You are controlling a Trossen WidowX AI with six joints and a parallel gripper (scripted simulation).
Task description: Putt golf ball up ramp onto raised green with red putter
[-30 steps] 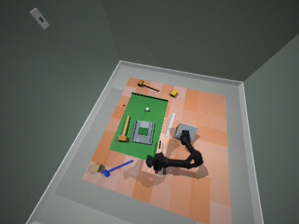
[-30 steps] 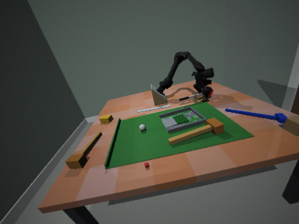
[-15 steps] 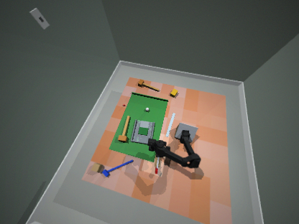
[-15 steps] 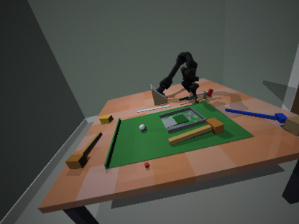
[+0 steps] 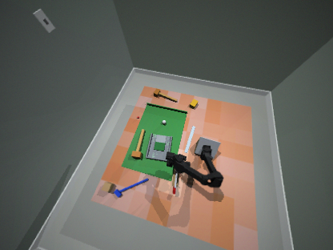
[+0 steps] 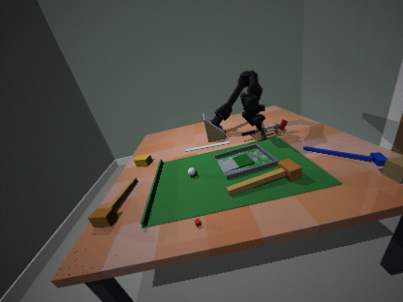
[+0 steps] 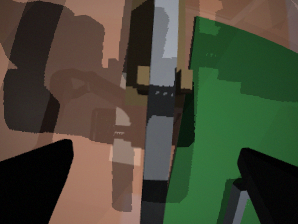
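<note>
My gripper tip is 6 cm to the right of the red putter and 2 cm above it. Round my gripper tip: white golf ball 19 cm ahead, 45 cm to the right, 5 cm below; green mat 23 cm ahead, 28 cm to the right, 7 cm below; blue mallet 37 cm ahead, 20 cm to the left, 6 cm below.
</note>
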